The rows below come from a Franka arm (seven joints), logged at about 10 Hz.
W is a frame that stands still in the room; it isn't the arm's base.
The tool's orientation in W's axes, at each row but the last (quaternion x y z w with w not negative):
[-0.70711, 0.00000, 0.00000, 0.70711]
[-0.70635, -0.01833, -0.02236, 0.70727]
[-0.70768, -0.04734, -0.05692, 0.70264]
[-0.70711, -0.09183, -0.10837, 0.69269]
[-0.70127, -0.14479, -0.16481, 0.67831]
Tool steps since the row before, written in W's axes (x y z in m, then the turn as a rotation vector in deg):
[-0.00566, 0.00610, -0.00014, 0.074, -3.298, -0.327]
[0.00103, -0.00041, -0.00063, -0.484, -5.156, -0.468]
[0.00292, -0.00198, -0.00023, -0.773, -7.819, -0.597]
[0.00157, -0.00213, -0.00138, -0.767, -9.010, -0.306]
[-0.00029, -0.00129, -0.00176, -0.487, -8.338, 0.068]
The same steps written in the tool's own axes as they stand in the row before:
[-0.00566, 0.00014, 0.00610, 0.074, 0.327, -3.298]
[0.00099, 0.00069, -0.00041, -0.481, 0.434, -5.159]
[0.00288, 0.00067, -0.00194, -0.751, 0.540, -7.825]
[0.00116, 0.00181, -0.00206, -0.639, 0.291, -9.020]
[-0.00099, 0.00152, -0.00125, -0.240, 0.047, -8.349]

